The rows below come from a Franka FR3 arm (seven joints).
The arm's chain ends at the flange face. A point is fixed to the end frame.
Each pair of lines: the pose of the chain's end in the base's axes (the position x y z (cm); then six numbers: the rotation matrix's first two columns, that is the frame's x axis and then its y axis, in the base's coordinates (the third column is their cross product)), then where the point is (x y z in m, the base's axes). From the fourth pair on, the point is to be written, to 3 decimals.
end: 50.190 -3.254 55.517 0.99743 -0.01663 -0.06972 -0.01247 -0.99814 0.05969
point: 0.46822 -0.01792 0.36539
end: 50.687 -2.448 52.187 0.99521 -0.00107 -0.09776 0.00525 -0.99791 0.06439
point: 0.46764 -0.01132 0.33305
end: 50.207 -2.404 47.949 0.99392 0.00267 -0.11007 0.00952 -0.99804 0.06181
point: 0.46046 -0.01055 0.29121
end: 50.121 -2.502 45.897 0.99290 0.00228 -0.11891 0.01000 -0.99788 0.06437
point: 0.458 -0.012 0.271
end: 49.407 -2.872 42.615 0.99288 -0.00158 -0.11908 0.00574 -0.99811 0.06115
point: 0.451 -0.015 0.238
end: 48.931 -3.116 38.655 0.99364 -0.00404 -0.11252 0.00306 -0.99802 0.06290
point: 0.447 -0.018 0.198
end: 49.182 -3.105 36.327 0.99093 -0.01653 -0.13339 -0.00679 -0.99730 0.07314
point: 0.446 -0.019 0.176
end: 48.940 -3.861 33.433 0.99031 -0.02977 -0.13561 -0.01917 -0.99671 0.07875
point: 0.443 -0.027 0.147
